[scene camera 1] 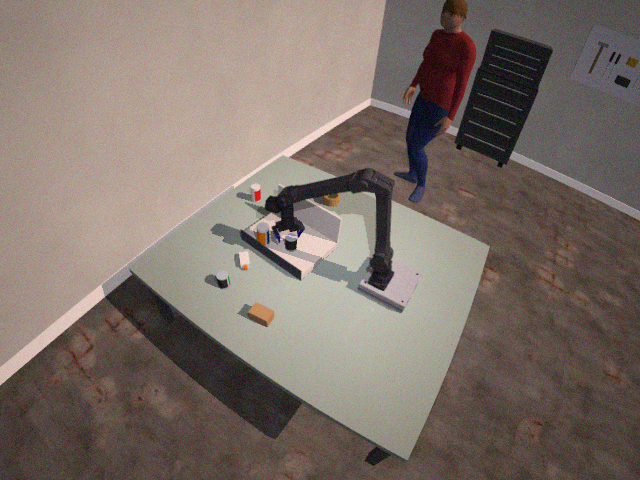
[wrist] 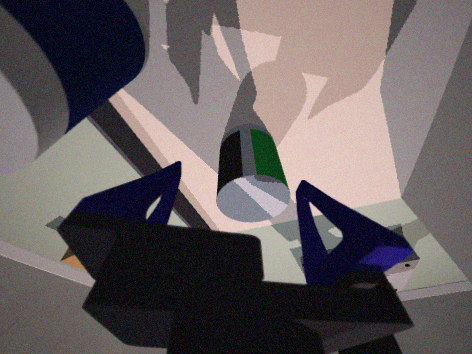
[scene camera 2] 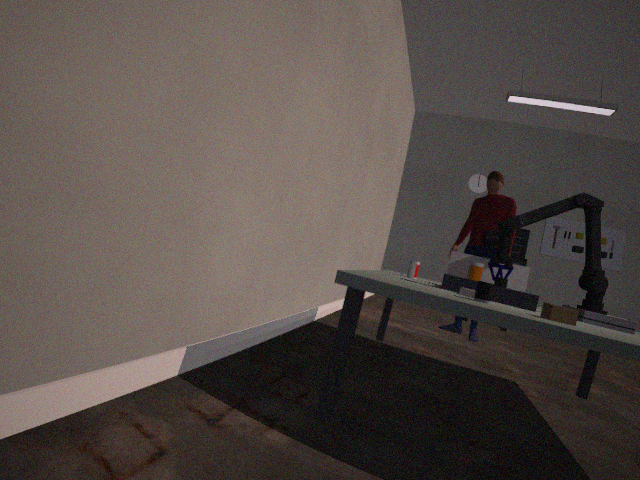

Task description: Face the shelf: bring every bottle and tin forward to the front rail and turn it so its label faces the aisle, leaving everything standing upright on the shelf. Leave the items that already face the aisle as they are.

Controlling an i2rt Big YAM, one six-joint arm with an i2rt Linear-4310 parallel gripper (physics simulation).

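Where they show: gripper, between the fingertips: (scene camera 1: 288,239) (wrist: 241,177) (scene camera 2: 498,281); arm's base, origin of its link: (scene camera 1: 380,278) (scene camera 2: 591,311).
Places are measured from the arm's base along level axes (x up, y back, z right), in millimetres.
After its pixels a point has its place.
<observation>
A tin (scene camera 1: 291,243) {x 42, y -434, z -91 mm} (wrist: 252,160) {x 39, y -477, z -59 mm} with a grey lid stands upright on the shelf (scene camera 1: 317,246) {x -15, y -352, z 14 mm} (wrist: 345,145) {x -16, y -412, z 24 mm}, set back from the dark front rail (scene camera 1: 271,256) {x -25, y -498, z -165 mm} (scene camera 2: 516,298) {x -18, y -400, z -175 mm} (wrist: 140,145) {x -11, y -503, z -161 mm}. In the wrist view its black patch is at left and its green patch at right. A larger bottle (scene camera 1: 262,235) {x 63, y -564, z -146 mm} (scene camera 2: 476,272) {x 50, y -581, z -151 mm} (wrist: 100,50) {x 47, y -569, z -94 mm} stands upright close behind the rail; its orange side shows over the rail in scene camera 2, and a dark blue patch shows in the wrist view. My gripper (scene camera 1: 289,236) {x 36, y -463, z -73 mm} (scene camera 2: 500,277) {x 36, y -463, z -73 mm} (wrist: 241,177) {x 36, y -463, z -73 mm} is open, fingers spread to either side of the tin's top in the wrist view, holding nothing.
On the table (scene camera 1: 351,351) {x -54, y 58, z -370 mm} outside the shelf stand a red-and-white bottle (scene camera 1: 255,192) {x 20, y -846, z 132 mm} (scene camera 2: 415,269) {x -1, y -850, z 129 mm} and a black tin (scene camera 1: 222,279) {x 15, y -567, z -430 mm}. A small white item (scene camera 1: 244,258) {x -25, y -595, z -252 mm} with an orange end, an orange-brown block (scene camera 1: 261,314) {x -4, y -325, z -459 mm} (scene camera 2: 559,313) {x -26, y -349, z -480 mm} and a brown ring (scene camera 1: 331,202) {x -23, y -477, z 362 mm} are also there.
</observation>
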